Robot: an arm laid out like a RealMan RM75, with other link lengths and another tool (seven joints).
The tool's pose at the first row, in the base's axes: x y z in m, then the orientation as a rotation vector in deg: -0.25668, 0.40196, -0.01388, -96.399, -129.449, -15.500
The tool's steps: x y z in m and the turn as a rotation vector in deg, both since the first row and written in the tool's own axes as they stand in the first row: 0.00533, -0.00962, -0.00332, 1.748, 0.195, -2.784; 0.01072, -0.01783, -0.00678, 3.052, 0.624, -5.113; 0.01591, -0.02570, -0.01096, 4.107, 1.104, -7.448; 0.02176, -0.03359, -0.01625, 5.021, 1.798, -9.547; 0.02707, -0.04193, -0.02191, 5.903, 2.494, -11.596; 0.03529, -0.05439, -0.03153, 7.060, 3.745, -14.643; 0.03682, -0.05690, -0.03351, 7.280, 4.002, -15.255; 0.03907, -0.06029, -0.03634, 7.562, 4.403, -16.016
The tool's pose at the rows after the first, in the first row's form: -0.26683, 0.40283, -0.00856, -92.392, -131.351, -14.239; -0.27562, 0.40412, -0.00314, -88.966, -132.703, -13.577; -0.28394, 0.40509, 0.00287, -85.614, -134.016, -13.241; -0.29231, 0.40628, 0.01016, -82.486, -134.952, -13.180; -0.30091, 0.40673, 0.01761, -79.423, -135.798, -13.141; -0.31368, 0.40728, 0.02994, -74.838, -136.838, -13.415; -0.31622, 0.40726, 0.03241, -73.919, -137.032, -13.487; -0.31967, 0.40735, 0.03597, -72.738, -137.202, -13.627
